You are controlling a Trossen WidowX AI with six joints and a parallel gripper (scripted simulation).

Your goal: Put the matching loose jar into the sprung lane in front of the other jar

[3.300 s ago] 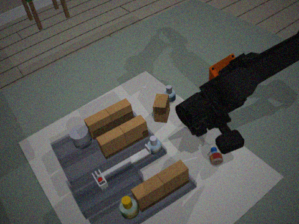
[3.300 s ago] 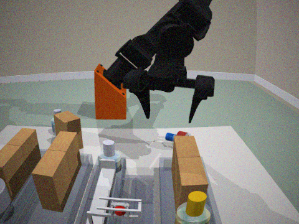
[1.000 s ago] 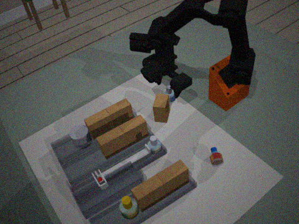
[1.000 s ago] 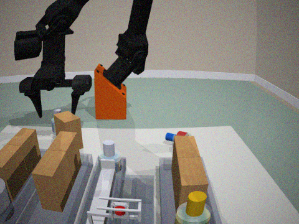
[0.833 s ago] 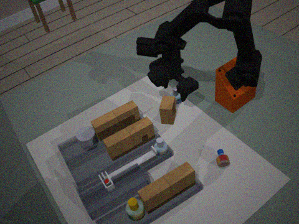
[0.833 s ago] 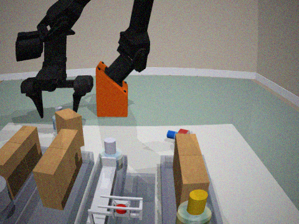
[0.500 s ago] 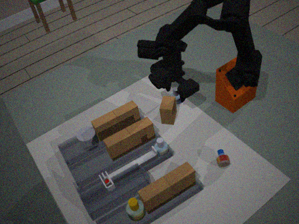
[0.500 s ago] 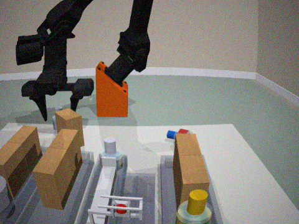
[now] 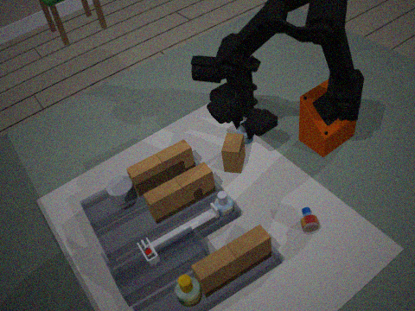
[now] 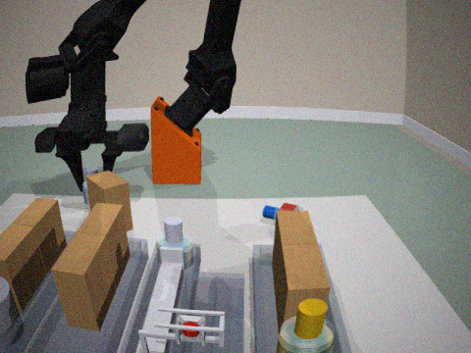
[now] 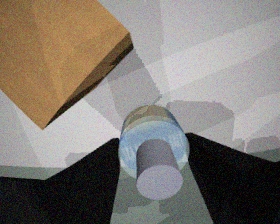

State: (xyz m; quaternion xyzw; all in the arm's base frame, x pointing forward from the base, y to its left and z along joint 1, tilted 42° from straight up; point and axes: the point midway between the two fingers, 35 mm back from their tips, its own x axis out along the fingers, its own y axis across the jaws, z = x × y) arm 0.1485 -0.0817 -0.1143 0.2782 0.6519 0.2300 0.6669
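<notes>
Right now my gripper tip is 7 cm short of the brown box, 4 cm to the right of it and 1 cm below it. Round my gripper tip: red mark 37 cm ahead, 15 cm to the left, 5 cm above; then grey can 32 cm ahead, 6 cm to the right; then sprung lane 33 cm ahead, 14 cm to the left, 1 cm below.
</notes>
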